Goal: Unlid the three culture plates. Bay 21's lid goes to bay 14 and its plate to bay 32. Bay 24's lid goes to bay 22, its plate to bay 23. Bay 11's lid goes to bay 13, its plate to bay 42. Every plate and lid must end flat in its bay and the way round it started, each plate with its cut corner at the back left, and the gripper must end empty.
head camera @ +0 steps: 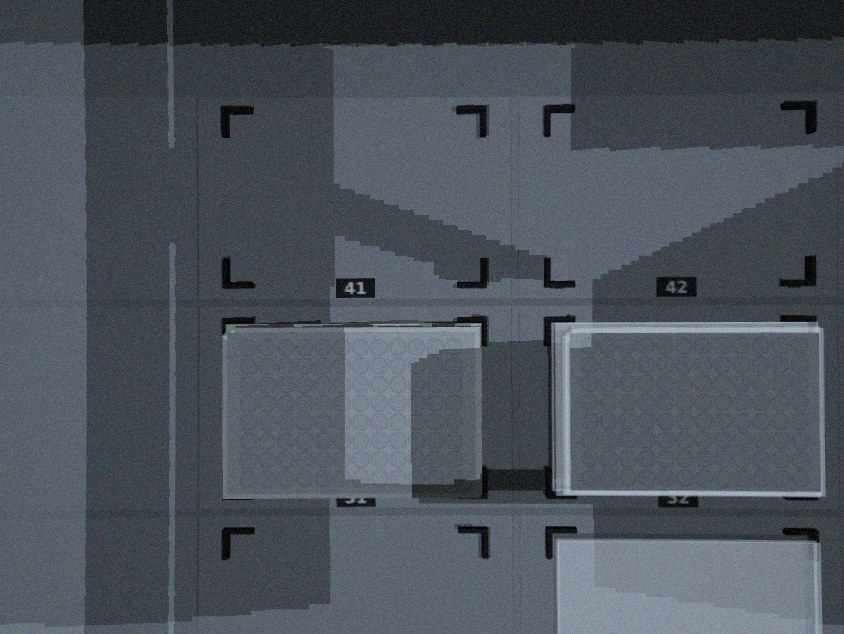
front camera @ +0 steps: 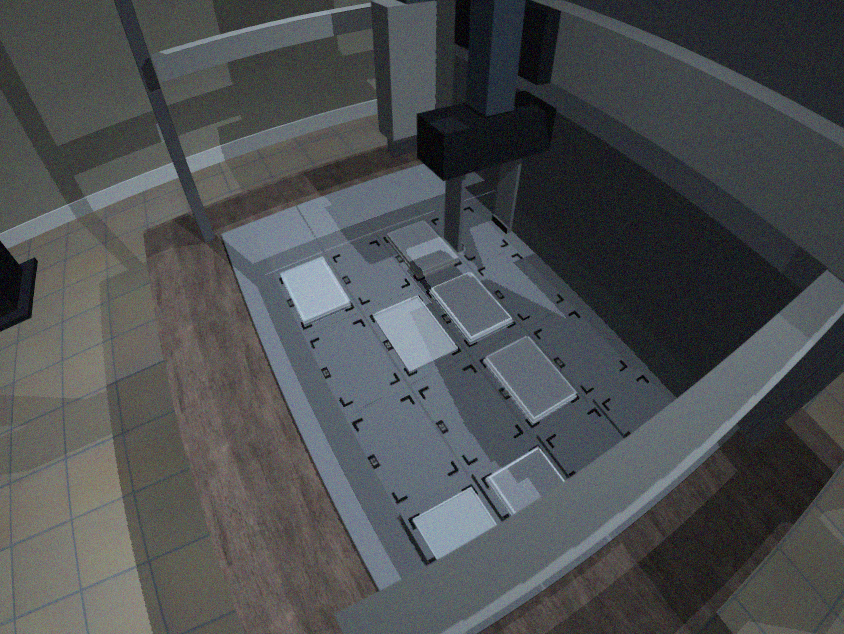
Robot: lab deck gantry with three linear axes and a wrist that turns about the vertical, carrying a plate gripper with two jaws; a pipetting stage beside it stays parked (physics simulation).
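Places are measured from the robot's base along level axes (x down, y right, z back), in metres.
Pixels of known places: gripper, between the fingertips: point(front camera: 477, 234); robot's base, origin of its link: point(front camera: 281, 279).
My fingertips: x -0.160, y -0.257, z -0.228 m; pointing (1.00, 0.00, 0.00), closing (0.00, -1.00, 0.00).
Observation:
For each thing: its top centre in the pictures, then the offset to it from my fingertips. "*": a spot on its surface instead.
- bare plate, centre of its top: point(head camera: 694, 411) point(front camera: 470, 302) dx +0.146, dy +0.000, dz +0.000 m
- Bay 24's plate, centre of its top: point(front camera: 541, 498) dx +0.131, dy +0.107, dz -0.328 m
- Bay 11's plate, centre of its top: point(front camera: 313, 286) dx +0.143, dy +0.214, dz +0.164 m
- bay 31, a spot on its surface: point(head camera: 293, 409) point(front camera: 414, 236) * dx +0.146, dy -0.001, dz +0.192 m
- bay 33, a spot on its surface: point(front camera: 530, 378) * dx +0.145, dy +0.005, dz -0.169 m
My gripper point(front camera: 479, 235) is open and empty, hanging over the back of the deck near bays 31 and 41; its fingers do not show in the head view. A bare plate point(front camera: 472, 307) point(head camera: 689, 412) lies flat in bay 32, cut corner at the upper left in the head view. A lid point(front camera: 455, 524) lies in bay 14. Another lid point(front camera: 416, 333) point(head camera: 682, 593) lies in bay 22. Bay 24's plate point(front camera: 530, 477) is in its bay without a lid, partly hidden by the front rail. Bay 11's plate point(front camera: 315, 289) has its lid on.
Other plates stand in bay 31 point(front camera: 423, 244) point(head camera: 293, 409) and bay 33 point(front camera: 530, 378), close beside the bay 32 plate. A grey rail point(front camera: 614, 470) crosses the front of the deck. The parked pipetting stage point(front camera: 409, 75) stands at the back.

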